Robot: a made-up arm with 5 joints.
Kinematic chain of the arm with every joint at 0, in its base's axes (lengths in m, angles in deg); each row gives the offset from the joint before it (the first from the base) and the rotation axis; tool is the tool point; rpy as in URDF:
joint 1: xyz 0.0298 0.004 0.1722 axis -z
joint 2: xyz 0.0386 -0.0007 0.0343 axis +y
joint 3: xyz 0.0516 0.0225 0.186 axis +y
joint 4: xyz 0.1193 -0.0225 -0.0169 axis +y
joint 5: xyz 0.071 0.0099 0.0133 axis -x
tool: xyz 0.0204 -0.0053 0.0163 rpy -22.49 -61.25 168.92
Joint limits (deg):
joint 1: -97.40..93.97
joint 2: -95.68..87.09
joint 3: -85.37..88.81
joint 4: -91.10..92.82
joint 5: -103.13..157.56
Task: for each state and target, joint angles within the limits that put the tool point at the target. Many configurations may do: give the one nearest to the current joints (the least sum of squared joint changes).
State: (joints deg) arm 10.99 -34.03 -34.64 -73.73 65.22
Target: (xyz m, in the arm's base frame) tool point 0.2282 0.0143 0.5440
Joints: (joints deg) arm 3.53 0.69 -37.31 -39.12 68.93
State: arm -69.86 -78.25 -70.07 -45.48 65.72
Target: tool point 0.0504 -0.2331 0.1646
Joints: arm -97.40 -95.52 -85.37 -90.91 21.05
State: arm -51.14 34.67 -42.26 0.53 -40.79
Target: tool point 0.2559 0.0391 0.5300
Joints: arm -10.27 -6.68 -28.90 -6.25 -42.87
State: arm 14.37 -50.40 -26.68 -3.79 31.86
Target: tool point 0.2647 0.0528 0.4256
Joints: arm -8.39 -19.21 10.30 12.06 34.25
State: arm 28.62 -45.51 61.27 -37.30 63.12
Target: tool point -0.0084 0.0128 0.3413
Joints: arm -13.11 -95.68 84.66 -64.06 45.97
